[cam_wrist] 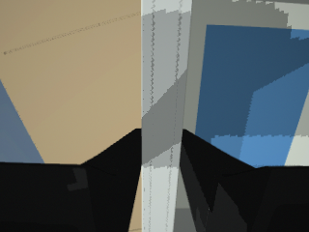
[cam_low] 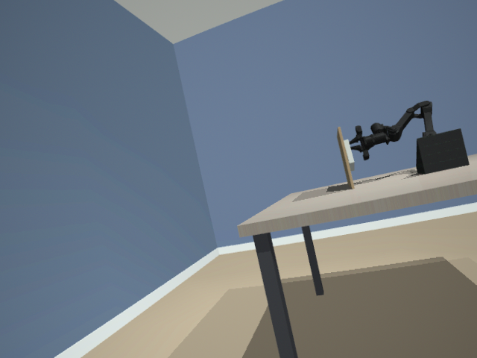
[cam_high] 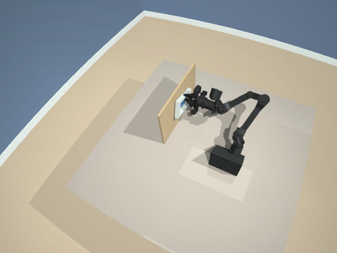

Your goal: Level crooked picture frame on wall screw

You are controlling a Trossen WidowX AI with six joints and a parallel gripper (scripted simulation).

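My gripper tip is now 5 cm above the picture frame and 1 cm to the right of it. Also, from my gripper tip: board (6 cm below, 2 cm to the left, 2 cm ahead).
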